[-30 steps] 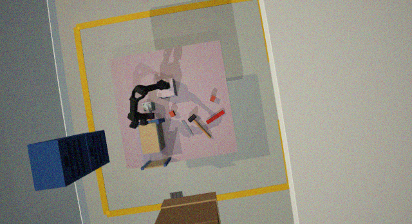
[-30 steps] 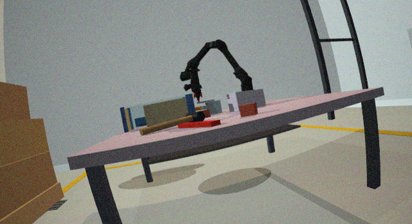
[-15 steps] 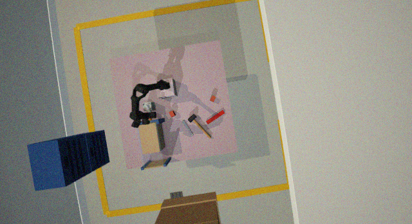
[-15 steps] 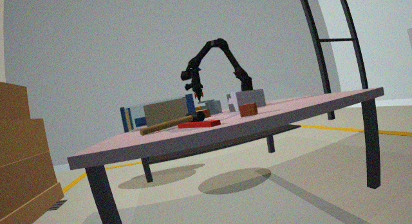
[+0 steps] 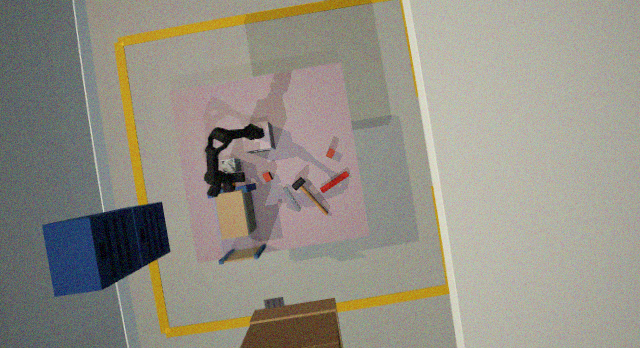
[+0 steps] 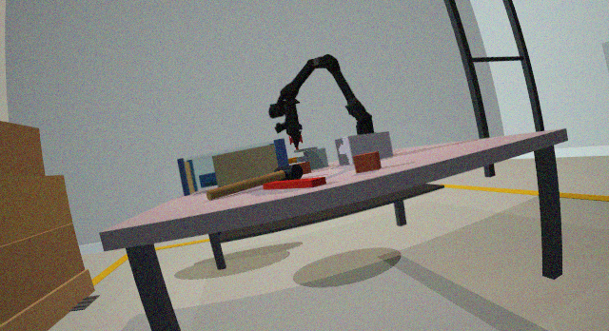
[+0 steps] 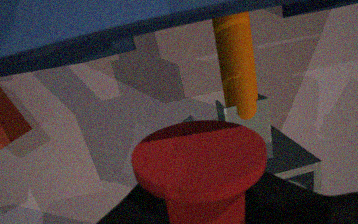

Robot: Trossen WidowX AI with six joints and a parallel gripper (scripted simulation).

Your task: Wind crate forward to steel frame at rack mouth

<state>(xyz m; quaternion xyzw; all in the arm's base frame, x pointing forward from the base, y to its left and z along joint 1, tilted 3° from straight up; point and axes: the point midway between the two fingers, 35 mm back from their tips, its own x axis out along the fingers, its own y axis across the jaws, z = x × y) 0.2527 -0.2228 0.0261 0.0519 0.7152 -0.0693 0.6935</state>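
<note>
The winch handle is 40 mm behind my gripper tip, 10 mm to the right of it and 10 mm below it. From my gripper tip the other things lie so: grey winch (110 mm behind, 80 mm below, 50 mm to the right); then blue steel frame (70 mm ahead, 50 mm to the right, 10 mm below); then red knob (20 mm above).
</note>
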